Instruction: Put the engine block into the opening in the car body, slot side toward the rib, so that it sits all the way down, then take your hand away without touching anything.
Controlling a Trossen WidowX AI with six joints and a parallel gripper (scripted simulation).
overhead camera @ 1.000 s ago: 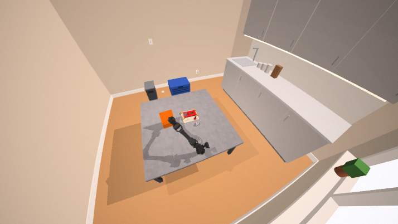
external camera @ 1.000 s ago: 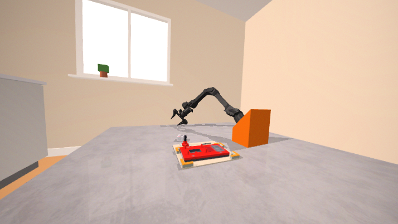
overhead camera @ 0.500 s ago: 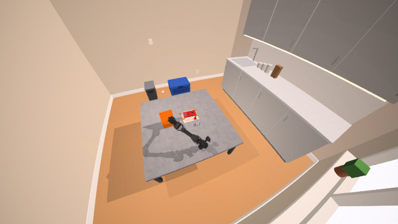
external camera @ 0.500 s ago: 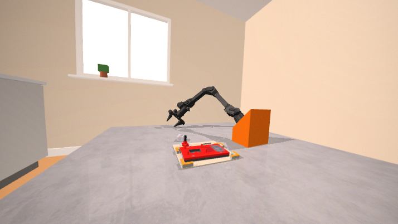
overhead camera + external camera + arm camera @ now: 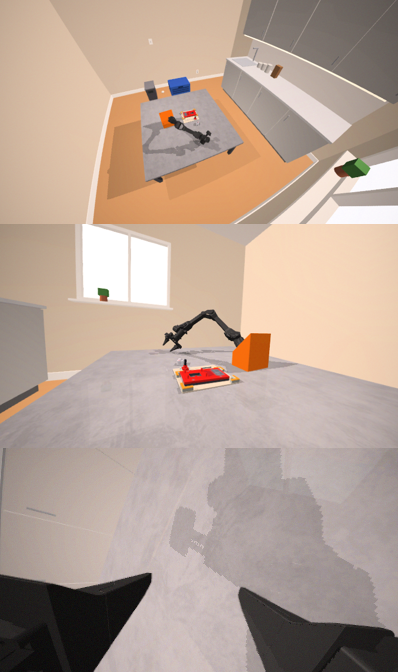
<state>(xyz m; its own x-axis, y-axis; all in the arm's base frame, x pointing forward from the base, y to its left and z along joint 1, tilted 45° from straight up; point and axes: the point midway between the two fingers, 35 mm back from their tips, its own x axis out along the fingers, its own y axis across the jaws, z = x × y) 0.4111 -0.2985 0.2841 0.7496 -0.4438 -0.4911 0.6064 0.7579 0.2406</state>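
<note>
My gripper tip is 300 mm to the right of the engine block, 70 mm past it and 30 mm above it. Round my gripper tip: black upright piece 400 mm to the left, 70 mm behind, 10 mm below.
</note>
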